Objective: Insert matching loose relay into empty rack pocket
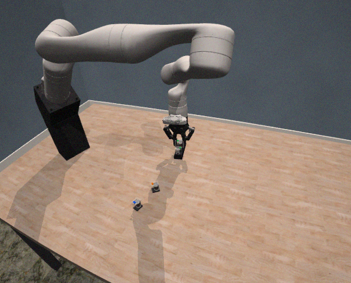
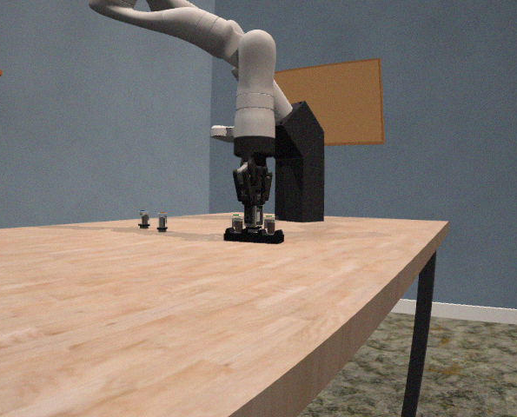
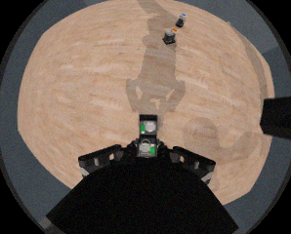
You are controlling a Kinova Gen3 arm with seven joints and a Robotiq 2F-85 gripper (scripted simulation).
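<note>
Now: hand 4 cm above the black rack. From my hand the other things lie so: orange-button relay (23 cm to the right, 8 cm behind, 2 cm below); blue-button relay (31 cm to the right, 14 cm behind, 2 cm below).
</note>
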